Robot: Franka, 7 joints.
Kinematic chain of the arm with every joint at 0, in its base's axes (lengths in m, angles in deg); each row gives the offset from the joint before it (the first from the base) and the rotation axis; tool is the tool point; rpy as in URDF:
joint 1: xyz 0 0 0.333 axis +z
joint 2: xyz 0 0 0 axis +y
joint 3: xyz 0 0 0.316 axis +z
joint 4: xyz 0.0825 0 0 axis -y
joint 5: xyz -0.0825 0 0.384 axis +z
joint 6: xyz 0 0 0 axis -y
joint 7: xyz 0.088 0 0 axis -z
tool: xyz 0 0 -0.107 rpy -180 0 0
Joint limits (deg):
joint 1: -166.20..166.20
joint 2: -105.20..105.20
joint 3: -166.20..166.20
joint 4: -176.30..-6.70
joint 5: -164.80..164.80
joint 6: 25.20..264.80
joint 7: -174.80..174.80
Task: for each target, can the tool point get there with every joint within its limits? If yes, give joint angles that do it. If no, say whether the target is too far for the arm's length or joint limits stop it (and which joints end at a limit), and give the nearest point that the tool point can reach.
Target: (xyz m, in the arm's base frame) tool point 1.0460 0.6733 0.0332
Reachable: no: too far | nearest point 0.7013 0.4514 0.1320 | short by 0.422 m
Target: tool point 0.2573 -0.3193 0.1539
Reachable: yes | joints 66.30 -44.02 -110.99 -140.99 93.77 195.17 129.52
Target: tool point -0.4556 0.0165 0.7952
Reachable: yes | joints -110.11 14.84 -105.20 -69.50 72.19 44.19 96.95
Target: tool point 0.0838 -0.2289 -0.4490
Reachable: no: joint limits stop it (at a limit: joint 2) | nearest point 0.0858 -0.2343 -0.3597 | short by 0.089 m
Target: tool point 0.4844 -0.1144 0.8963
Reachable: yes | joints -140.22 -65.98 37.24 -80.18 104.76 104.40 -115.51
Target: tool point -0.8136 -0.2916 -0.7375
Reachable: no: too far | nearest point -0.5362 -0.1922 -0.2770 | short by 0.547 m
